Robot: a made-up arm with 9 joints. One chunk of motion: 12 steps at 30 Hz.
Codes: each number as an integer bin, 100 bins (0 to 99) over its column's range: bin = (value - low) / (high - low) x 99, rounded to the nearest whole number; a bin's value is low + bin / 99 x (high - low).
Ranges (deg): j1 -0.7..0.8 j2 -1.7..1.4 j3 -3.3..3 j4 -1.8..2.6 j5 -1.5..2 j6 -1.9..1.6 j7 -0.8..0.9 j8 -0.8..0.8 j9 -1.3..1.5
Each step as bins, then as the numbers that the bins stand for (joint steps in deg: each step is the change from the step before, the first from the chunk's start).
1 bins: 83 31 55 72 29 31 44 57 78
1 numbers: 0.558 -0.729 0.200 1.400 -0.475 -0.804 -0.044 0.121 0.906
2 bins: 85 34 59 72 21 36 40 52 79
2 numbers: 0.588 -0.635 0.455 1.400 -0.758 -0.627 -0.113 0.040 0.934
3 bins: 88 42 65 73 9 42 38 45 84
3 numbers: 0.633 -0.385 0.836 1.444 -1.182 -0.415 -0.147 -0.073 1.076
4 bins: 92 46 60 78 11 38 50 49 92
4 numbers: 0.694 -0.260 0.518 1.667 -1.111 -0.557 0.059 -0.008 1.302
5 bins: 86 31 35 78 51 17 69 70 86
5 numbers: 0.603 -0.729 -1.073 1.667 0.303 -1.299 0.385 0.331 1.132
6 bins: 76 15 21 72 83 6 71 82 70
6 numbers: 0.452 -1.230 -1.964 1.400 1.434 -1.688 0.419 0.525 0.680
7 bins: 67 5 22 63 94 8 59 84 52
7 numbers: 0.315 -1.543 -1.900 1.000 1.823 -1.617 0.213 0.558 0.171
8 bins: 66 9 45 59 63 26 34 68 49
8 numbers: 0.300 -1.418 -0.436 0.822 0.727 -0.981 -0.216 0.299 0.086
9 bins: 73 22 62 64 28 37 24 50 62
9 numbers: 0.406 -1.011 0.645 1.044 -0.510 -0.592 -0.388 0.008 0.454
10 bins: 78 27 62 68 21 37 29 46 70
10 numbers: 0.482 -0.855 0.645 1.222 -0.758 -0.592 -0.302 -0.057 0.680
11 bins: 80 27 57 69 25 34 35 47 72
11 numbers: 0.512 -0.855 0.327 1.267 -0.616 -0.698 -0.199 -0.040 0.736
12 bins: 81 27 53 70 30 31 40 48 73
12 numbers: 0.527 -0.855 0.073 1.311 -0.439 -0.804 -0.113 -0.024 0.765
